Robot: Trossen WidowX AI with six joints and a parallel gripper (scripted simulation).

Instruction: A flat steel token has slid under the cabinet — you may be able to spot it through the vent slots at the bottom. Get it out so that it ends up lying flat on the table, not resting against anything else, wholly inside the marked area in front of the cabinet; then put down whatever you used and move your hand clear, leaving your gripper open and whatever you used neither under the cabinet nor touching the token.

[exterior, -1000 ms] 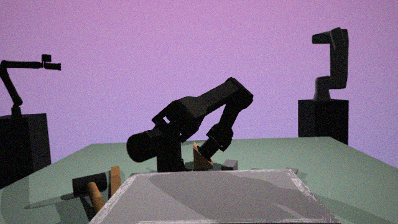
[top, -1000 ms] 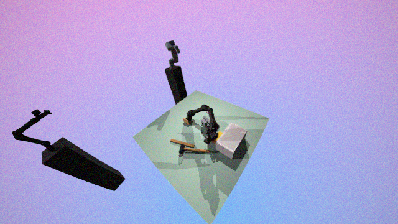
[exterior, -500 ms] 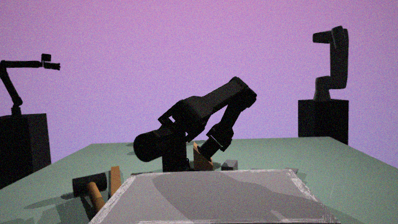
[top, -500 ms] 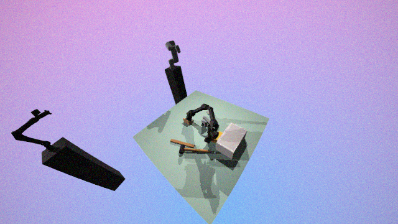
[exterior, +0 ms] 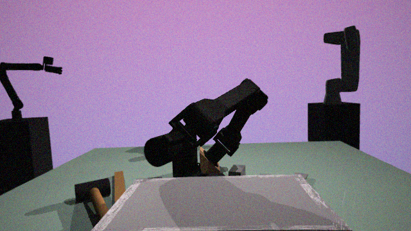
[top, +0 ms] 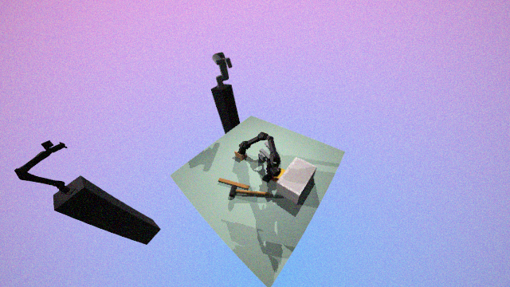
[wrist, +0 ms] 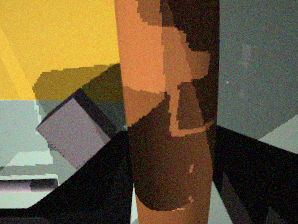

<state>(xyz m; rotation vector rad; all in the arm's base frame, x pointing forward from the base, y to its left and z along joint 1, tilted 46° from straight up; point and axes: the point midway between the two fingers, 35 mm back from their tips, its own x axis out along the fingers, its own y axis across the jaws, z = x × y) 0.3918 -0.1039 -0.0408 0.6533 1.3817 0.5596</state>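
My gripper tip is 180 mm past the grey block, 160 mm to the right of it and 30 mm below it. Round my gripper tip: grey tool: 190 mm behind, 340 mm to the left; then small grey piece: 10 mm ahead, 40 mm to the left; then flat wooden stick: 270 mm behind, 200 mm to the right.
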